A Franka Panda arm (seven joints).
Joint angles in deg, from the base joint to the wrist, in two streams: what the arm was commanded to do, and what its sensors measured. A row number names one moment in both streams.
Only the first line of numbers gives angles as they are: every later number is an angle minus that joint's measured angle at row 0.
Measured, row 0:
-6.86 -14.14 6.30 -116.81 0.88 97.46 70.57
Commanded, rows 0 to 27:
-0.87 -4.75 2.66 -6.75 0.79 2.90 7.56
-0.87 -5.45 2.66 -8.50 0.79 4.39 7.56
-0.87 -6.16 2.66 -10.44 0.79 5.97 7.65
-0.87 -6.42 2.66 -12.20 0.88 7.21 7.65
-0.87 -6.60 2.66 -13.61 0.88 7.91 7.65
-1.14 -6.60 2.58 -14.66 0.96 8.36 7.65
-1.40 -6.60 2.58 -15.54 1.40 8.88 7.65
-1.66 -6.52 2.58 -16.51 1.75 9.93 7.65
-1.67 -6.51 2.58 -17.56 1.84 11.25 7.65
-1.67 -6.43 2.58 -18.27 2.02 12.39 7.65
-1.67 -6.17 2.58 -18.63 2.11 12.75 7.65
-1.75 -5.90 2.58 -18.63 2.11 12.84 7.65
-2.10 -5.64 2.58 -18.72 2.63 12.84 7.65
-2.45 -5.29 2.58 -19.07 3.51 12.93 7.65
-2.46 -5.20 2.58 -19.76 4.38 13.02 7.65
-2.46 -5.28 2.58 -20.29 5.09 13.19 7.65
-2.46 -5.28 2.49 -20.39 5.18 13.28 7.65
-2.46 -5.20 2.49 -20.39 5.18 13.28 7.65
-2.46 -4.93 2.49 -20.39 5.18 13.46 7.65
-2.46 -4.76 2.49 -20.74 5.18 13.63 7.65
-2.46 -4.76 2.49 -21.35 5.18 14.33 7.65
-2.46 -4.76 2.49 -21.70 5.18 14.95 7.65
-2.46 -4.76 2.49 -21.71 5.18 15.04 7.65
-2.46 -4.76 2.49 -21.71 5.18 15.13 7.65
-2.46 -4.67 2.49 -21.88 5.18 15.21 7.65
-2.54 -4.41 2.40 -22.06 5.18 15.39 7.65
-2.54 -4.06 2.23 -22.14 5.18 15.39 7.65
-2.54 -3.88 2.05 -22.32 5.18 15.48 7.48
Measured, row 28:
-2.06 -4.31 2.14 -21.41 4.27 14.08 6.98
